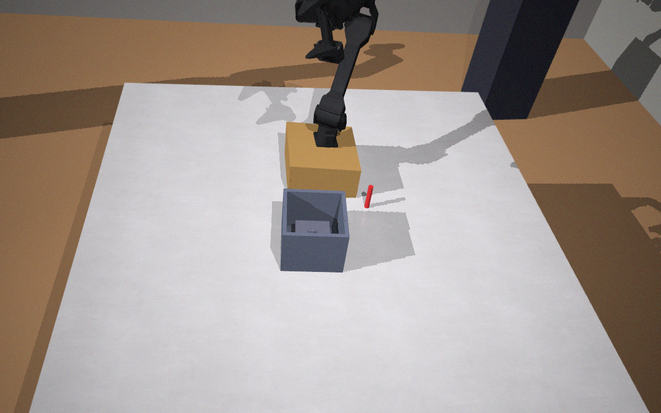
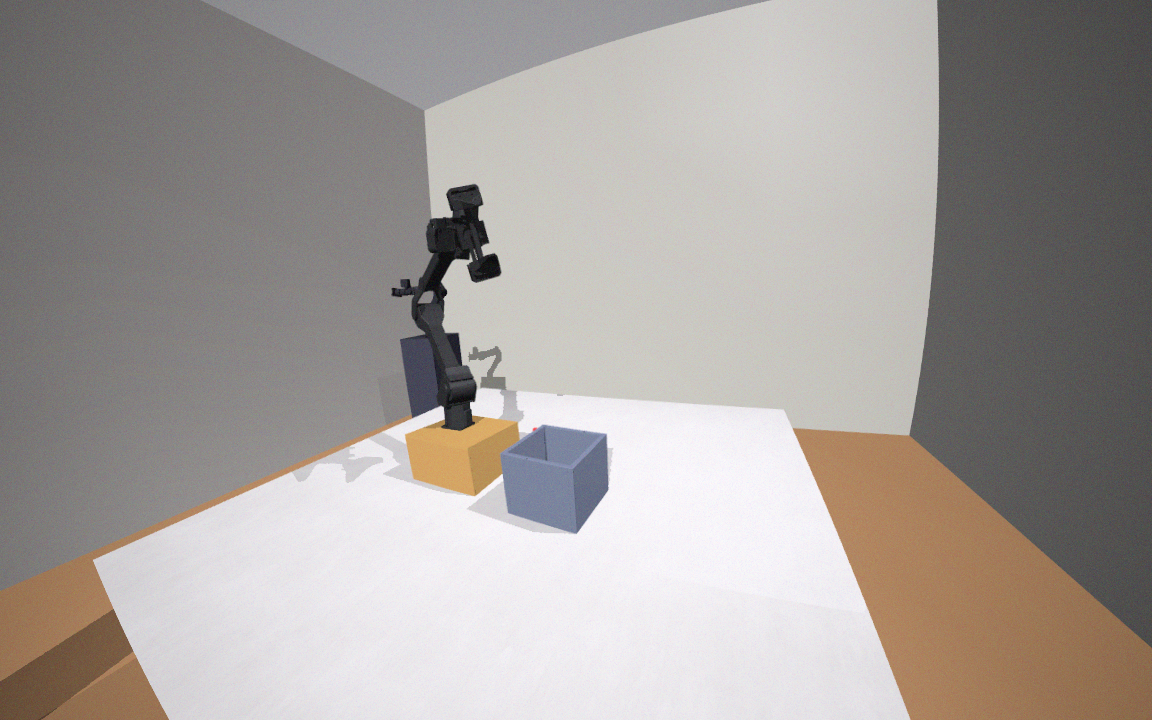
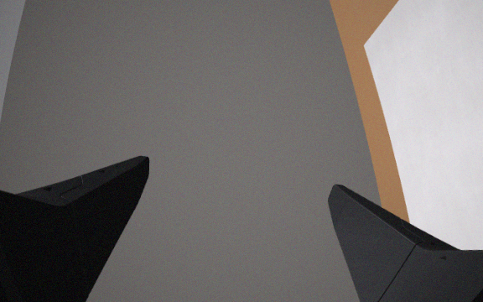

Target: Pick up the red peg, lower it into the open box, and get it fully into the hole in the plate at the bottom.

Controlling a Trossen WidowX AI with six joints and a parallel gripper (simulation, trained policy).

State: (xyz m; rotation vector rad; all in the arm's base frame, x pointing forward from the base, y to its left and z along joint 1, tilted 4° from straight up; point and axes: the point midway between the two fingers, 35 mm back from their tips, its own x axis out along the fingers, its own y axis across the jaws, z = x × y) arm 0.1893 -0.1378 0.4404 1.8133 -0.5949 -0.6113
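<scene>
My gripper tip is now 5 cm past the red peg, 23 cm to the right of it and 52 cm above it. Round my gripper tip: plate 9 cm ahead, 5 cm to the left, 51 cm below.
</scene>
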